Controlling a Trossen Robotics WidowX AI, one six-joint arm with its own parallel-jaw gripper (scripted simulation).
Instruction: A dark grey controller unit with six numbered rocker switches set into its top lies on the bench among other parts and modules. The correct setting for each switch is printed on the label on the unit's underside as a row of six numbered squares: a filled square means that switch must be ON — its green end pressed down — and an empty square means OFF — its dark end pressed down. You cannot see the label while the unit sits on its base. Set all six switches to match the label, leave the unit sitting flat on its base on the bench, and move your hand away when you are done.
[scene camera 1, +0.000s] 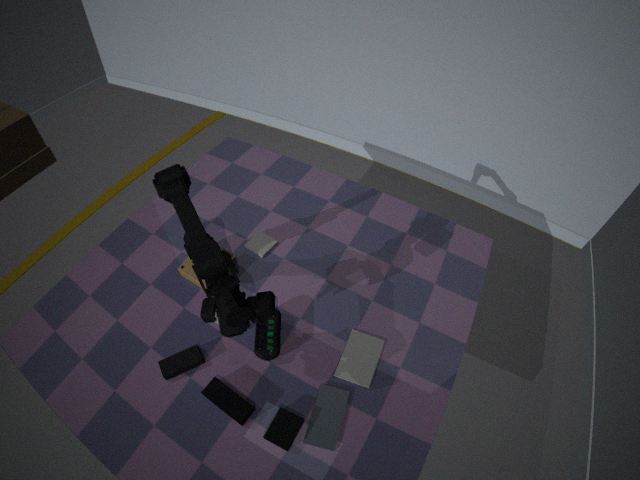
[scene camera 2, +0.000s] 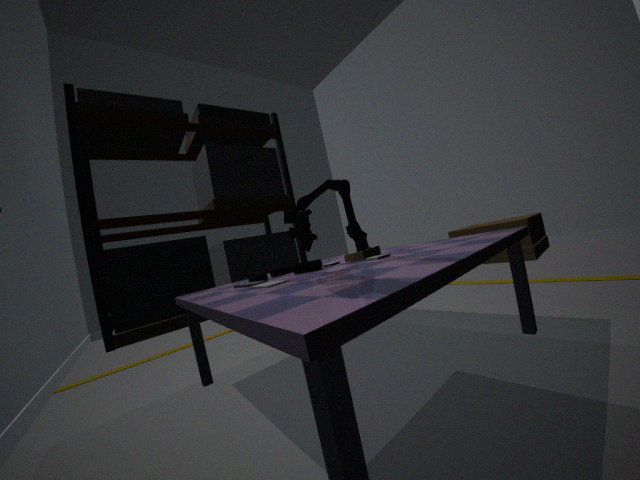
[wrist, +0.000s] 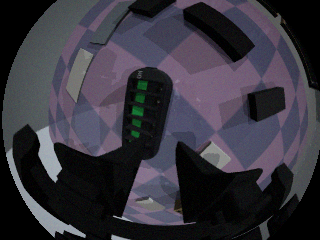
In view: the gripper (scene camera 1: 248, 322).
The gripper is seen too in the wrist view (wrist: 161, 142).
